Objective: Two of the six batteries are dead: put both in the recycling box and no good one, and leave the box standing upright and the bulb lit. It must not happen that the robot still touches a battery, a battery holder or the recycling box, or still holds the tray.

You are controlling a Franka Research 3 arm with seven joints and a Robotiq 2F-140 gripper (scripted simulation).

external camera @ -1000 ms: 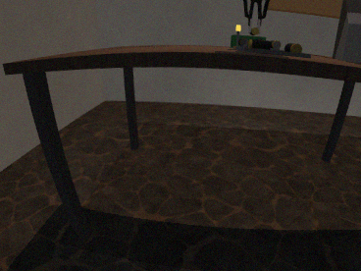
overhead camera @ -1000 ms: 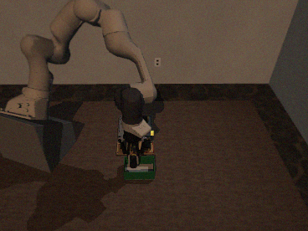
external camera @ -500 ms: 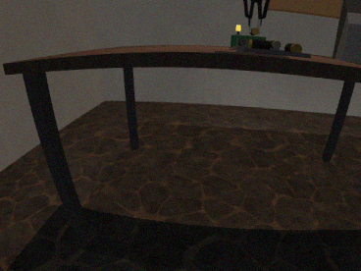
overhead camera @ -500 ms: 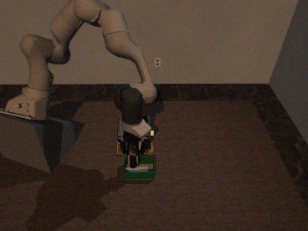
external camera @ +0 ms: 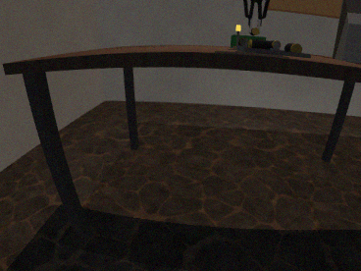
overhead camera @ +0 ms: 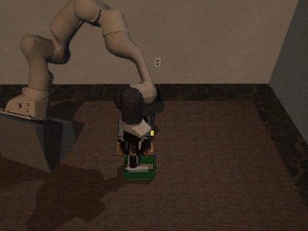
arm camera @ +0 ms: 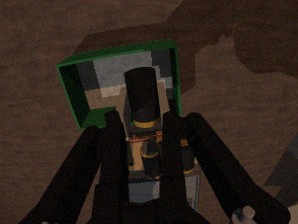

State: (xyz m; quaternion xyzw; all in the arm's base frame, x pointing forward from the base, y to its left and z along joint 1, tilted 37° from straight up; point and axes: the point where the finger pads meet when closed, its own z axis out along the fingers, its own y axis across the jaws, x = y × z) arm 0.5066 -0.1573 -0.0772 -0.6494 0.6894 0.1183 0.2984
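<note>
Now: the green recycling box 9 cm below my hand and 3 cm ahead of it. The rest, counted from my hand: grey tray 33 cm to the left, 10 cm below; yellow bulb 20 cm to the left, 10 cm ahead, 3 cm below.
</note>
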